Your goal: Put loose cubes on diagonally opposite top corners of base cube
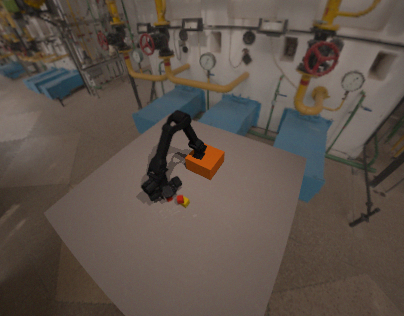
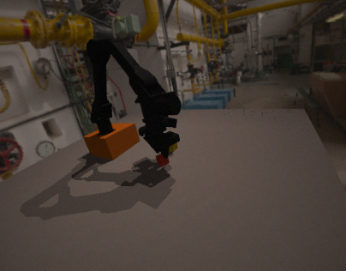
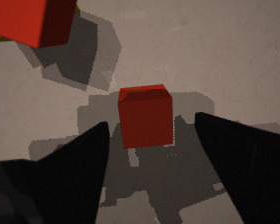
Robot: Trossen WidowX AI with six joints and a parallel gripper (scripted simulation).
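The yellow base cube is 2 cm behind my gripper tip, 10 cm to the left of it and 2 cm below it.
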